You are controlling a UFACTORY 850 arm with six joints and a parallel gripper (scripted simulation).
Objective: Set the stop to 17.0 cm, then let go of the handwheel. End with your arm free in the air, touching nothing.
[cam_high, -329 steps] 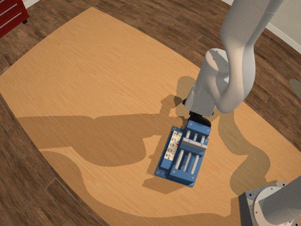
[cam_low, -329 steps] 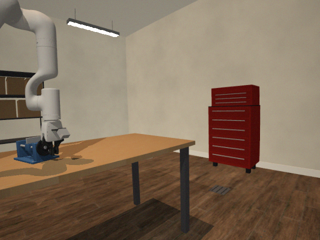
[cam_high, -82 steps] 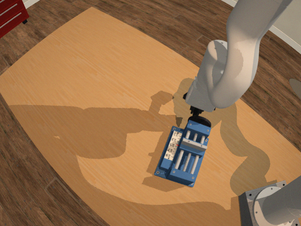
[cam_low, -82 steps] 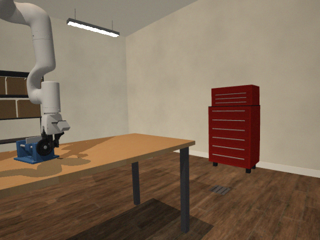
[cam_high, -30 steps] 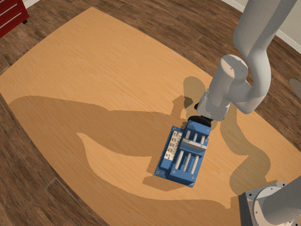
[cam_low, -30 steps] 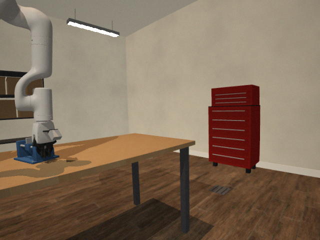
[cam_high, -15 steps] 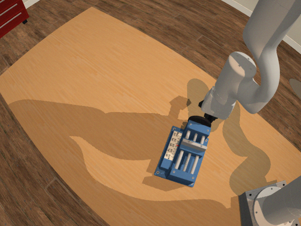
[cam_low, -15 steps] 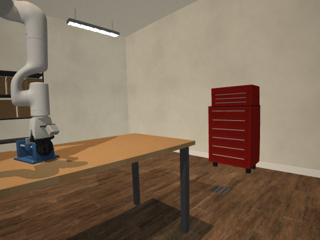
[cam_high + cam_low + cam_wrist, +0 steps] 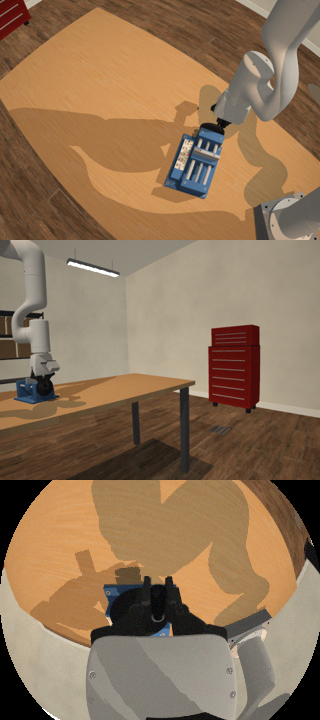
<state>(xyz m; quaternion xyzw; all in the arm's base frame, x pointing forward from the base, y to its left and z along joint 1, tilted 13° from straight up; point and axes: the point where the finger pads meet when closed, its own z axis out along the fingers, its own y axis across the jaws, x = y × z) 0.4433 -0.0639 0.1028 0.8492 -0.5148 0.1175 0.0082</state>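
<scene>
Right now the black handwheel is 2 cm to the left of my hand and 1 cm below it. From my hand the other things lie so: grey stop bar 3 cm behind, 14 cm to the left.
</scene>
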